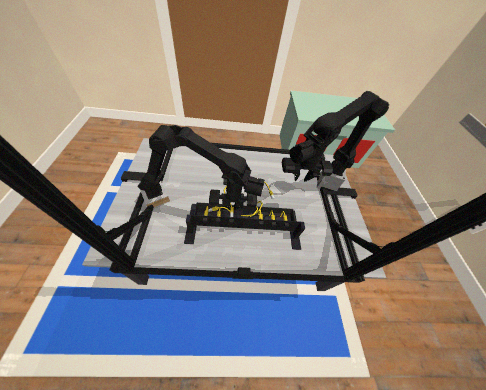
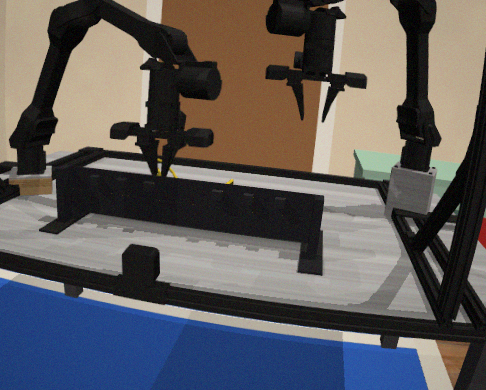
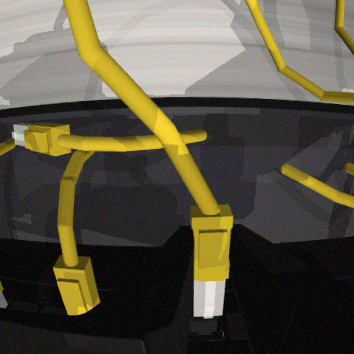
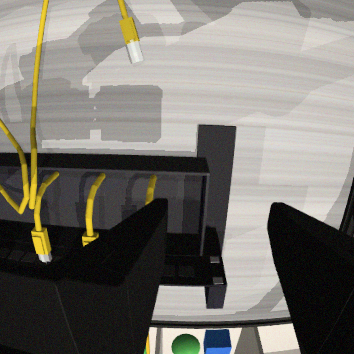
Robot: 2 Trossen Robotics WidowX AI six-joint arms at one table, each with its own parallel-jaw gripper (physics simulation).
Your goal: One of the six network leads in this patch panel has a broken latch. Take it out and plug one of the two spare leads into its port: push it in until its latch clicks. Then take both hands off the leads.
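My left gripper is shut on a yellow lead, held upright with its clear tip down over the third port from the left of the black patch panel. The clear tip shows, so the plug is not fully in the port. Other leads stand in the panel, two left of it and three right. A loose yellow lead plug lies sideways above the left ones. Another loose lead hangs or lies behind the panel. My right gripper is open and empty, high at the right.
Black frame rails edge the grey table. Uprights rise at the front corners. A light brown block is at the left arm's base. A green cabinet stands behind at the right. A green ball and a blue cube show beyond the table edge.
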